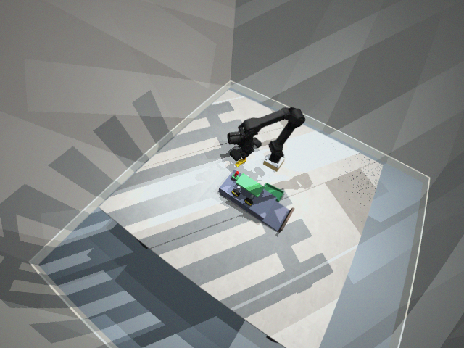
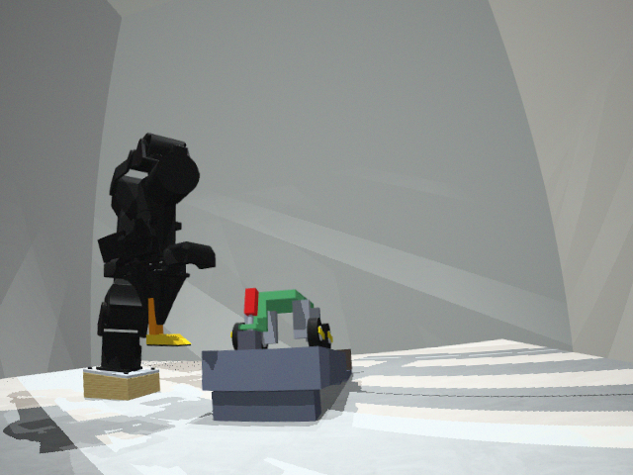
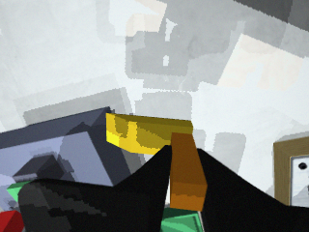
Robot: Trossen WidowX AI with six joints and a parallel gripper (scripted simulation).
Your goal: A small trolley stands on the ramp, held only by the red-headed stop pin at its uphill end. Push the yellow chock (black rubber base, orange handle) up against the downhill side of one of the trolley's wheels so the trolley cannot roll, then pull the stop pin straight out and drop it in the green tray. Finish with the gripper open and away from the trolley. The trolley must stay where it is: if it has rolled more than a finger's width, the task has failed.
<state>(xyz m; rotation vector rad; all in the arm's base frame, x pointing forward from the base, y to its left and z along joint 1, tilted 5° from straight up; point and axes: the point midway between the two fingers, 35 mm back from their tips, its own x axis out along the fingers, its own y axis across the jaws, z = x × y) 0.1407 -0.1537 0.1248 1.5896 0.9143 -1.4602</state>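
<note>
My gripper tip is 130 mm short of the stop pin and 10 mm below it. The rest, counted from my gripper tip: green trolley 170 mm ahead, 100 mm to the left, 10 mm below; then blue-grey ramp 170 mm ahead, 100 mm to the left, 80 mm below; then yellow chock 20 mm ahead, 10 mm to the right, 10 mm below.
</note>
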